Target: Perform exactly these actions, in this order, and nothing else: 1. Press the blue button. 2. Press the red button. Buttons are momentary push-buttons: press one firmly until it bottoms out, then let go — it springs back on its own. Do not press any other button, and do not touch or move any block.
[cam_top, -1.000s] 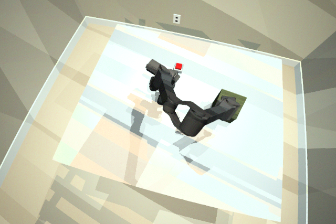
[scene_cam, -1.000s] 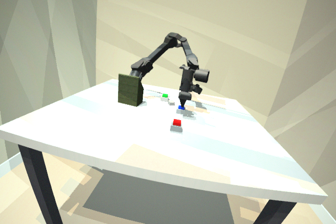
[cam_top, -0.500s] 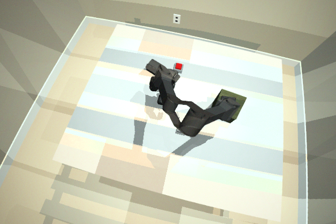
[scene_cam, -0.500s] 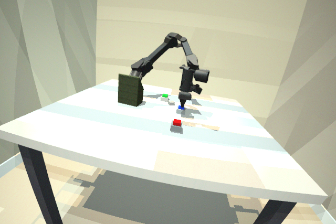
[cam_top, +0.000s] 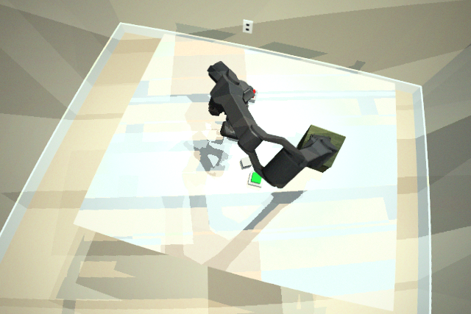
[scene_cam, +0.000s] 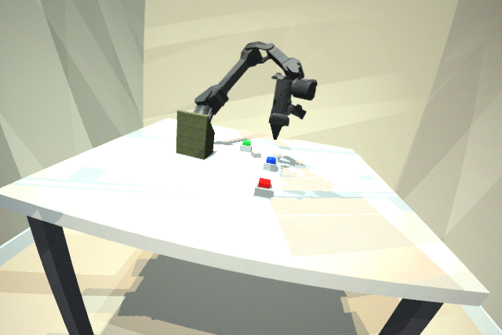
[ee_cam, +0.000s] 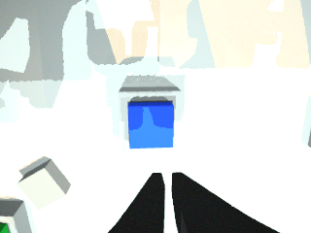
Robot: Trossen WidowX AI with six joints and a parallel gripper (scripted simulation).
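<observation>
Now: gripper tip 180 mm to the left of the red button, 80 mm above it and 20 mm past it. Round my gripper tip: blue button 80 mm below; then green button 160 mm to the left, 110 mm behind, 80 mm below; then small grey block 100 mm to the left, 100 mm below, 60 mm behind.
</observation>
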